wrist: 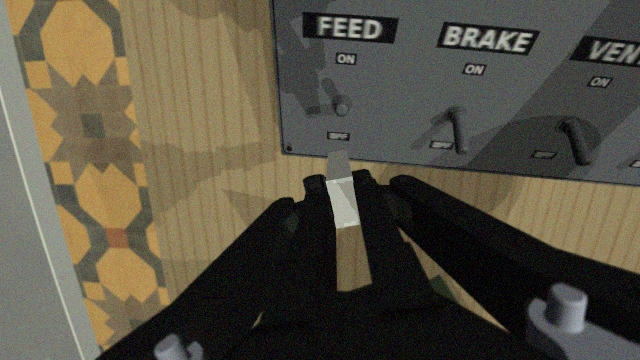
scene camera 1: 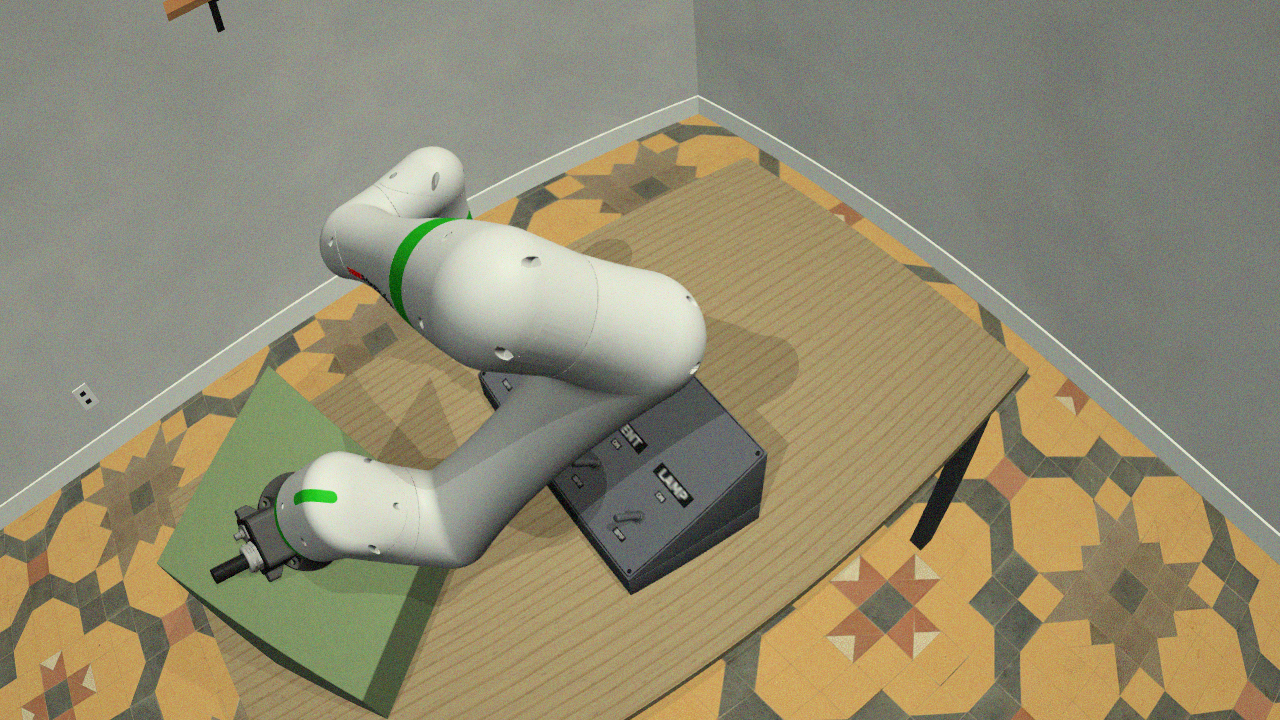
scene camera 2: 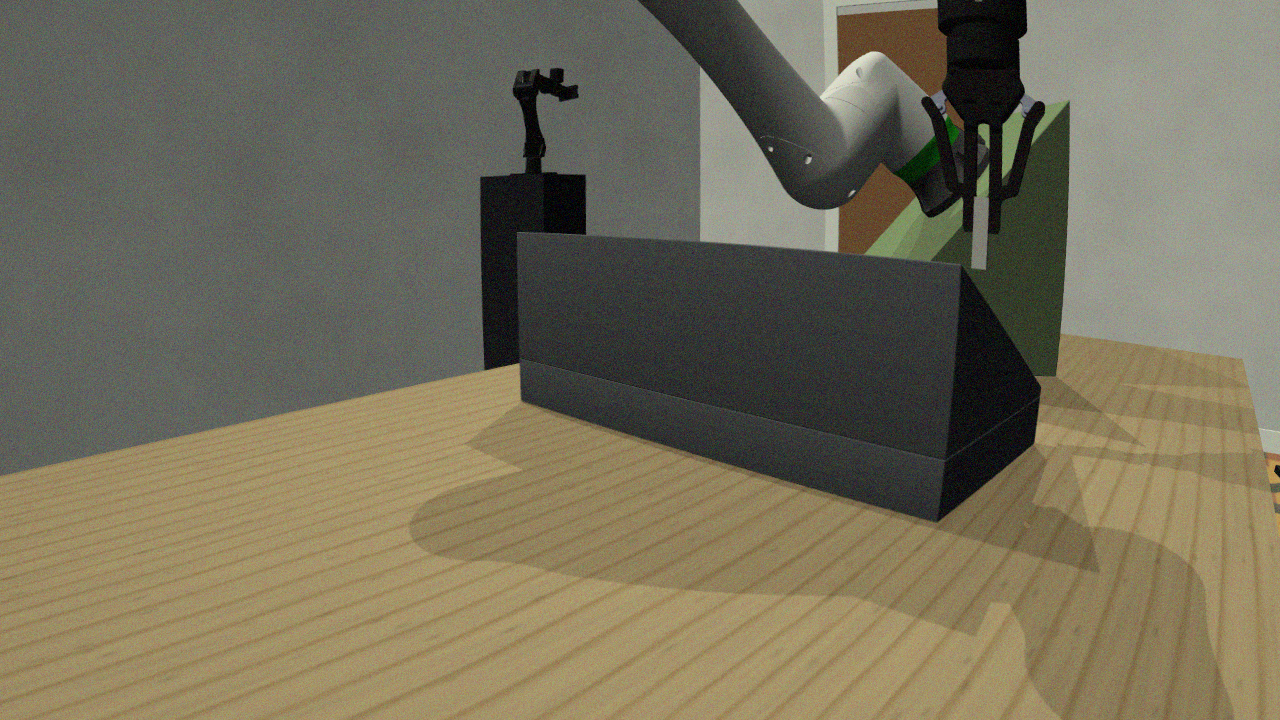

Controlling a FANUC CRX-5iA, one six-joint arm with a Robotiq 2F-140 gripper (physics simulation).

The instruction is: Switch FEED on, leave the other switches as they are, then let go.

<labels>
My gripper shows in the wrist view and in scene camera 2. One and the same spot on my gripper: [wrist: 543, 295] is [scene camera 2: 941, 114].
</labels>
